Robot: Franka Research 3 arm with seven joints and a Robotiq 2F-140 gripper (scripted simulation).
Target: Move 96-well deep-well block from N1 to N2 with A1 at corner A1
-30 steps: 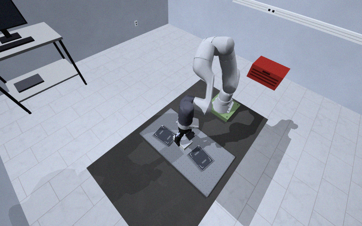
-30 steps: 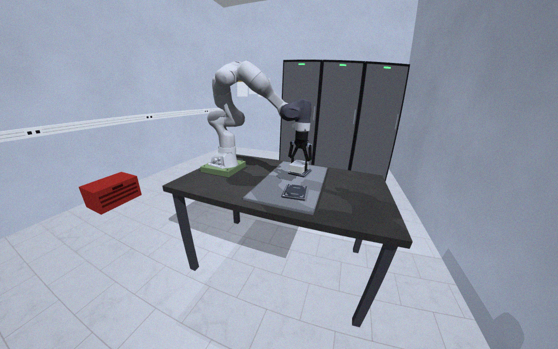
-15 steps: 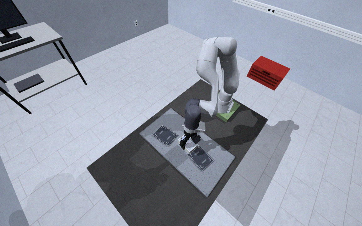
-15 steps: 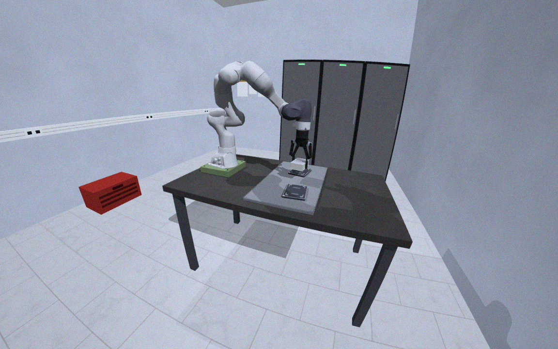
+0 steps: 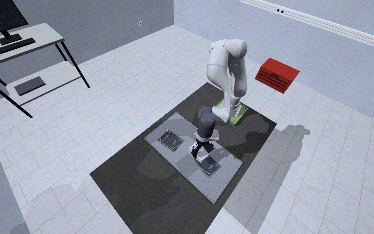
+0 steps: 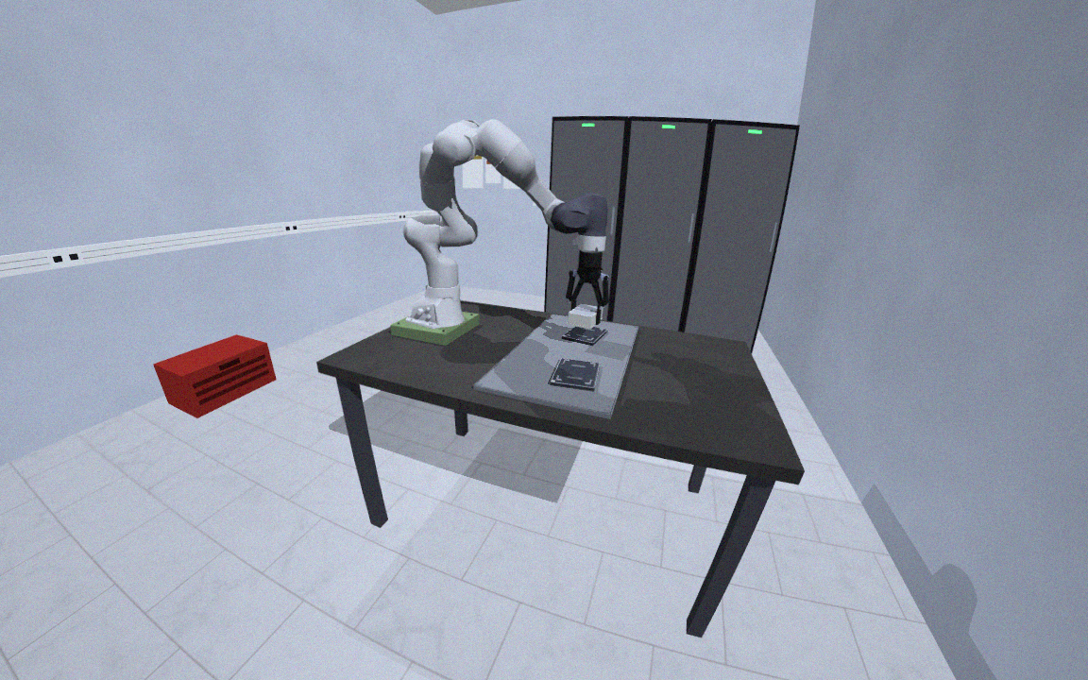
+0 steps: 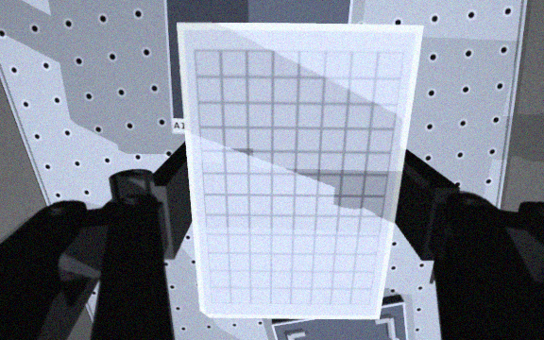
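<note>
Now: hand 10 mm past the dark plate nest, 80 mm to the right of it and 100 mm above it. Round my hand: white 96-well deep-well block 10 mm below.
</note>
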